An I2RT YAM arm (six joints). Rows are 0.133 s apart.
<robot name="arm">
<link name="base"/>
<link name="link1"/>
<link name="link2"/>
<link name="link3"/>
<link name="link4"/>
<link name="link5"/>
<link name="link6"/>
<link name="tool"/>
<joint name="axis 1" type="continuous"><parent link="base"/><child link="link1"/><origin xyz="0 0 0.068"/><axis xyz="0 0 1"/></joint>
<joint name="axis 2" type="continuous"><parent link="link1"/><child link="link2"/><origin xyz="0.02 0.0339 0.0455" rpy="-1.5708 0 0"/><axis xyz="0 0 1"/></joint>
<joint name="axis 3" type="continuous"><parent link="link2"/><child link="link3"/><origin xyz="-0.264 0 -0.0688" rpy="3.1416 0 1.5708"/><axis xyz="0 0 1"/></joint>
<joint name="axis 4" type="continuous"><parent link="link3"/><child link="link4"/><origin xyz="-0.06 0.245 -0.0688"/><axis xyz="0 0 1"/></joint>
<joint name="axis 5" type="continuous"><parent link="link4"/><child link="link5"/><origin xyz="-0.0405 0.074 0.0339" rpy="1.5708 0 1.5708"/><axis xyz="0 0 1"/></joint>
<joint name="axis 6" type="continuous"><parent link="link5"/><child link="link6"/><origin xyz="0.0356 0 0.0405" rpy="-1.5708 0 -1.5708"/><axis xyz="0 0 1"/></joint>
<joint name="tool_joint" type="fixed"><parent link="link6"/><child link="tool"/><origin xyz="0 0 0" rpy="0 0 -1.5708"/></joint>
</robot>
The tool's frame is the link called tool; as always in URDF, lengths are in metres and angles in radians. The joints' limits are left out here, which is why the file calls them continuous.
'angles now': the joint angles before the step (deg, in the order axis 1, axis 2, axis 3, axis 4, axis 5, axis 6). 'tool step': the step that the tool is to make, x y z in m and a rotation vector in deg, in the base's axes. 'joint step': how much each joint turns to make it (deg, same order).
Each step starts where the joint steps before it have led.
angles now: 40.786 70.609 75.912 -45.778 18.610 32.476
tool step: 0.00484 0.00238 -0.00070 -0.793 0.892 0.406
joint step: -0.378 1.386 1.091 -0.723 -0.577 -0.559
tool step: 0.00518 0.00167 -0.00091 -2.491 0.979 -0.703
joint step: -0.307 1.771 1.648 -2.010 1.150 -0.703
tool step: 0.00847 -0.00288 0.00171 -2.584 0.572 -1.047
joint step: -1.538 1.737 2.107 -1.912 0.794 -1.605
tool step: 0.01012 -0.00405 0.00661 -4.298 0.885 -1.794
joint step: -1.725 2.718 4.350 -4.223 2.121 -2.056
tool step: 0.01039 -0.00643 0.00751 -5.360 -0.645 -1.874
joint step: -1.929 2.198 3.779 -2.796 3.494 -3.472
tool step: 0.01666 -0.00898 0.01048 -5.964 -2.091 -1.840
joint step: -2.934 2.631 4.280 -0.647 3.868 -5.502
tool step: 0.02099 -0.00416 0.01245 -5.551 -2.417 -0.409
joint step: -2.452 3.729 5.475 0.858 2.973 -6.537
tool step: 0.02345 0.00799 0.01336 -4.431 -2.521 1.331
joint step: -0.608 5.435 7.528 1.273 2.121 -6.027
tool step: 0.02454 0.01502 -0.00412 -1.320 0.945 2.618
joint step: 0.088 6.031 5.702 0.346 -1.414 -2.662
